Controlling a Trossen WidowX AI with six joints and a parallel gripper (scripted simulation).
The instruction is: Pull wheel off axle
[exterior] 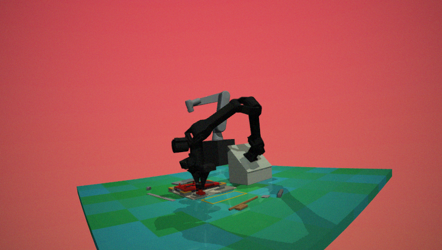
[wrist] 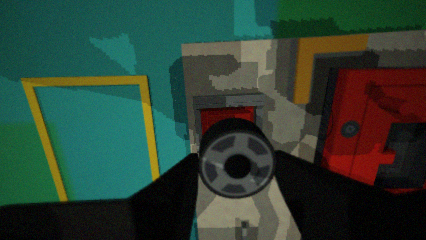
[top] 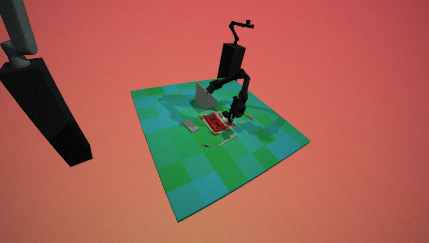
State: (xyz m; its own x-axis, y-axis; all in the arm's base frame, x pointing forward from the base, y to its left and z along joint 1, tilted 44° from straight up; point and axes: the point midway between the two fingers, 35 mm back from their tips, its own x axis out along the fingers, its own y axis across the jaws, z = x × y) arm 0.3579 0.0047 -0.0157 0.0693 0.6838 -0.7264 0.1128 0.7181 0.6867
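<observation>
Now: gripper tip 24 cm to the right of the wooden stick, 4 cm above it and 1 cm past it. From my gripper tip the other things lie so: dark wheel: right at my gripper tip; then grey strip: 13 cm to the right, 13 cm ahead, 5 cm below.
</observation>
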